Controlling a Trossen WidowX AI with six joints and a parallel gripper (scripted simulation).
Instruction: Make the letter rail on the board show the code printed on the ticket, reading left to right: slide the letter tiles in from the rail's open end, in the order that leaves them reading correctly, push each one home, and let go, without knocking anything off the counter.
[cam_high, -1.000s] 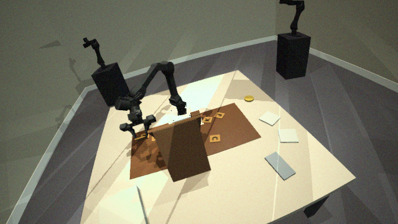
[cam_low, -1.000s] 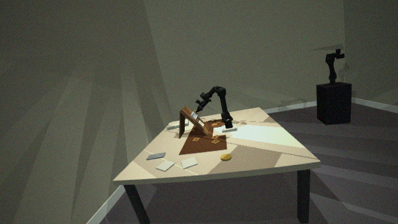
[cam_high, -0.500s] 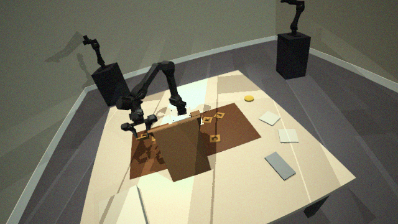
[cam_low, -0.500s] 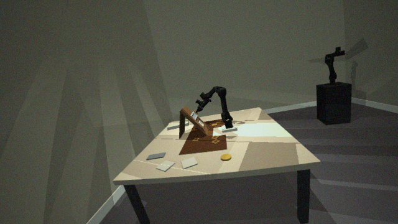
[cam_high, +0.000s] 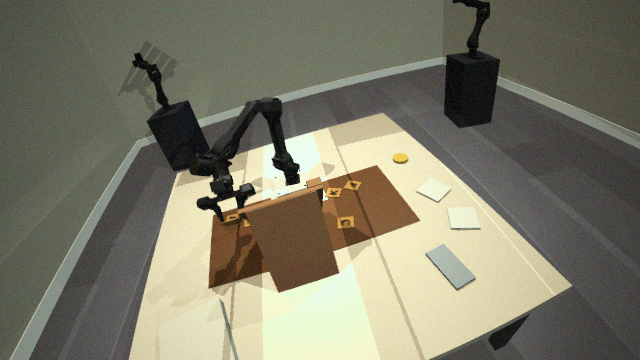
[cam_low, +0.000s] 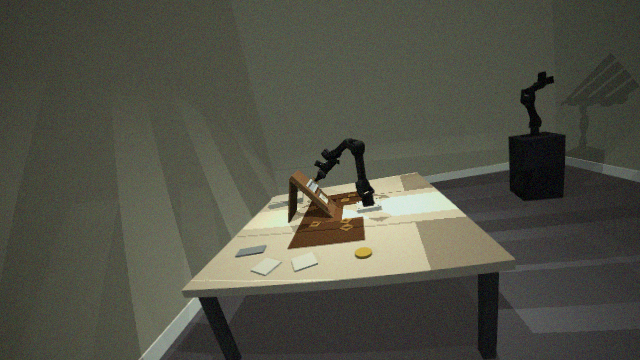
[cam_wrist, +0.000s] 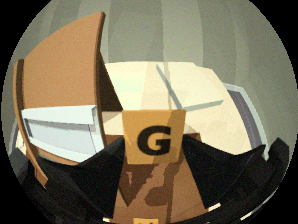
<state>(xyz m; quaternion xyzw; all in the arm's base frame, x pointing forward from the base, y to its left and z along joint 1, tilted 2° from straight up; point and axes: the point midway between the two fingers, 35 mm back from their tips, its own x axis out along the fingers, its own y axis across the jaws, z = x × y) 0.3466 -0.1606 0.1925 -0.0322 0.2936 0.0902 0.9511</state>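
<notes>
Right now my gripper tip is 14 cm to the right of the white ticket, 9 cm past it and 9 cm above it. From my gripper tip the other things lie so: brown mat: 19 cm to the left, 18 cm below, 18 cm behind; orange tile marked 7: 18 cm below, 18 cm behind, 2 cm to the right; orange tile marked g: right at my gripper tip.
</notes>
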